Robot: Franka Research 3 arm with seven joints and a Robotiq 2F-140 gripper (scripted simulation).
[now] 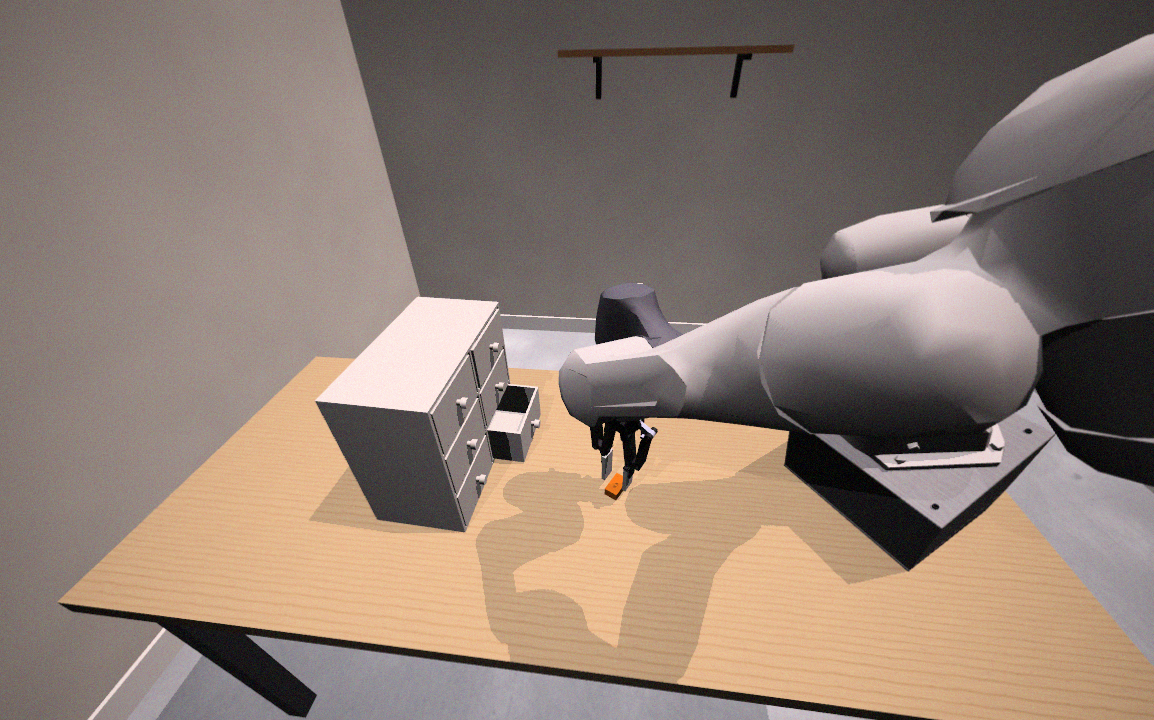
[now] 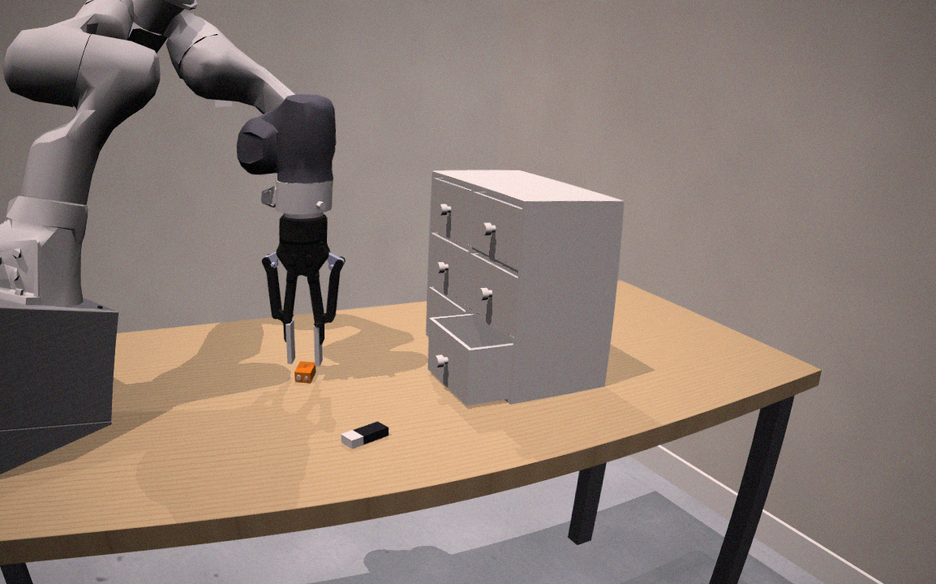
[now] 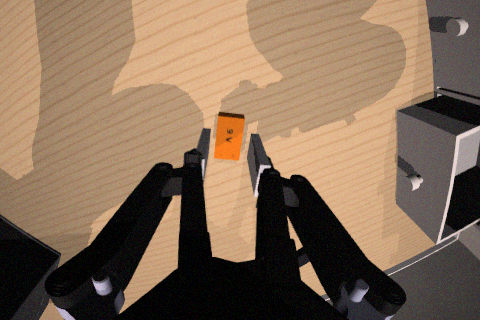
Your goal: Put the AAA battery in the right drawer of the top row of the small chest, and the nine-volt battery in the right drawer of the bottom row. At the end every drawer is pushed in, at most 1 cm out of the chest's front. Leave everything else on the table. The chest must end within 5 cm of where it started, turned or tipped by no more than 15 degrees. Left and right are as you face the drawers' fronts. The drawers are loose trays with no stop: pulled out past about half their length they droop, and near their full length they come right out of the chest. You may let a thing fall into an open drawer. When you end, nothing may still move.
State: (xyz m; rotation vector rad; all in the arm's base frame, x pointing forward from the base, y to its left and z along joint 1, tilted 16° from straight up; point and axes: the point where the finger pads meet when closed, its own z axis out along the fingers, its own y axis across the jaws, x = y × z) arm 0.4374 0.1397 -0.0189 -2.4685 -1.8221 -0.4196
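My hand is 1 cm to the left of the orange nine-volt battery and 5 cm above it. From my hand the other things lie so: AAA battery: 33 cm ahead, 3 cm to the right, 15 cm above.
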